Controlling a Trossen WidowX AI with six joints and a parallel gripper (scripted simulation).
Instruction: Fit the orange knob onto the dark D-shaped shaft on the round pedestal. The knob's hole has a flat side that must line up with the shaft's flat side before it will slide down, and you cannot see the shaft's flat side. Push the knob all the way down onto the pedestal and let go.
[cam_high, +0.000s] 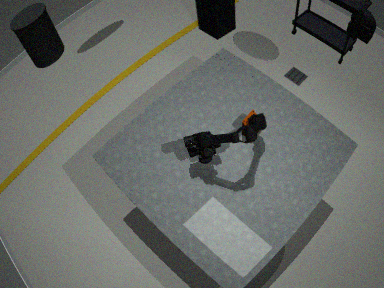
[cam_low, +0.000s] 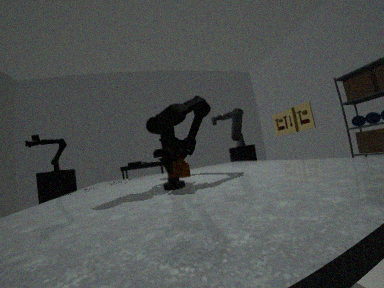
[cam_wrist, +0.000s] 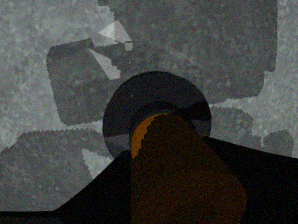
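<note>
The orange knob is 2 cm above my gripper tip. Also, from my gripper tip: dark round pedestal (2 cm below).
</note>
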